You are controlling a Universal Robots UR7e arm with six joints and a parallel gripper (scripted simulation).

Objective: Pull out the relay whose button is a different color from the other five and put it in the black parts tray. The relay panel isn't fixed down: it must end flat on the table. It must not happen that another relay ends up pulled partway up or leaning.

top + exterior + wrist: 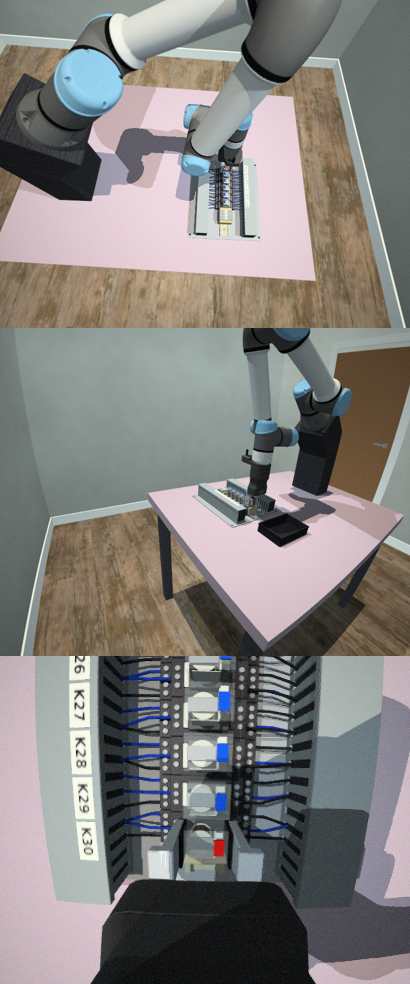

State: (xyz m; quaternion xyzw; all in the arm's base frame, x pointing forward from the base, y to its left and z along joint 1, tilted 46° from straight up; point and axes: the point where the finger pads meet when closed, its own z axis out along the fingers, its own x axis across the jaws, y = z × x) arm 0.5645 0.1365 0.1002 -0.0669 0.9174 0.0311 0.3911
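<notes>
My hand is 10 mm above the red-button relay. From my hand the other things lie so: black parts tray: 50 mm behind, 170 mm to the left, 40 mm below; grey relay panel: 20 mm ahead, 100 mm to the right, 30 mm below.
</notes>
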